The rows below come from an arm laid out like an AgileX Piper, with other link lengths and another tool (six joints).
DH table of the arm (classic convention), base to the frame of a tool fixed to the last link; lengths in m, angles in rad. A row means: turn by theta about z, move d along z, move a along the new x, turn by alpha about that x. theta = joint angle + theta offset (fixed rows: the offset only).
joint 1: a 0, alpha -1.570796, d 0.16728, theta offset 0
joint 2: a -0.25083, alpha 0, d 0, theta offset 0.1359
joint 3: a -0.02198, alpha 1.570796, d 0, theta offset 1.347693
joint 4: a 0, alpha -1.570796, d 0.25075, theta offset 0
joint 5: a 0, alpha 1.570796, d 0, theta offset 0
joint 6: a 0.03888, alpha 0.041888, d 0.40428, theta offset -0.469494
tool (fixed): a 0, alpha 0, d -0.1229, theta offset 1.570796
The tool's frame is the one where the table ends.
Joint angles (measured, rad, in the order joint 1, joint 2, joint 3, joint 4, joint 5, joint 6), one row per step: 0.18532 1.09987 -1.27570 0.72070 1.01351 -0.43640; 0.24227 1.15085 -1.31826 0.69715 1.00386 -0.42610; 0.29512 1.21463 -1.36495 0.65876 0.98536 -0.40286; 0.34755 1.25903 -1.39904 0.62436 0.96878 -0.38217; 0.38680 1.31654 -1.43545 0.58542 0.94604 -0.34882; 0.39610 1.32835 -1.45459 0.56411 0.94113 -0.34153; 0.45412 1.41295 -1.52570 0.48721 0.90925 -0.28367; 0.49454 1.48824 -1.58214 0.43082 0.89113 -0.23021; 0.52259 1.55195 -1.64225 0.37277 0.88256 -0.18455; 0.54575 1.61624 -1.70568 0.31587 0.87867 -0.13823; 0.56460 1.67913 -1.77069 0.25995 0.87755 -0.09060; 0.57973 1.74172 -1.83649 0.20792 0.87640 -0.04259; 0.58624 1.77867 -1.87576 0.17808 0.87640 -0.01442; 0.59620 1.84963 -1.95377 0.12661 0.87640 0.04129; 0.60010 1.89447 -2.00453 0.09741 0.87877 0.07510
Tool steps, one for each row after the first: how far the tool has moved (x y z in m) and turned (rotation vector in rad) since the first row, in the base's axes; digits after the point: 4 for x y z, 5 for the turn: 0.0029 0.0147 -0.0013 -0.01527 0.00361 0.03986; 0.0114 0.0271 -0.0066 -0.03684 0.01336 0.06050; 0.0148 0.0401 -0.0103 -0.05516 0.01509 0.08455; 0.0244 0.0501 -0.0179 -0.07194 0.02832 0.08524; 0.0286 0.0506 -0.0160 -0.08326 0.01549 0.08291; 0.0451 0.0652 -0.0226 -0.11415 0.01305 0.07712; 0.0575 0.0778 -0.0327 -0.13581 0.02677 0.06898; 0.0705 0.0858 -0.0384 -0.15985 0.02593 0.05602; 0.0839 0.0928 -0.0441 -0.18232 0.02523 0.03950; 0.0977 0.0988 -0.0493 -0.20191 0.02372 0.01841; 0.1119 0.1044 -0.0542 -0.21611 0.02203 -0.00640; 0.1207 0.1070 -0.0572 -0.22339 0.02107 -0.02324; 0.1376 0.1124 -0.0621 -0.22899 0.02017 -0.05825; 0.1481 0.1153 -0.0654 -0.23043 0.02077 -0.08106
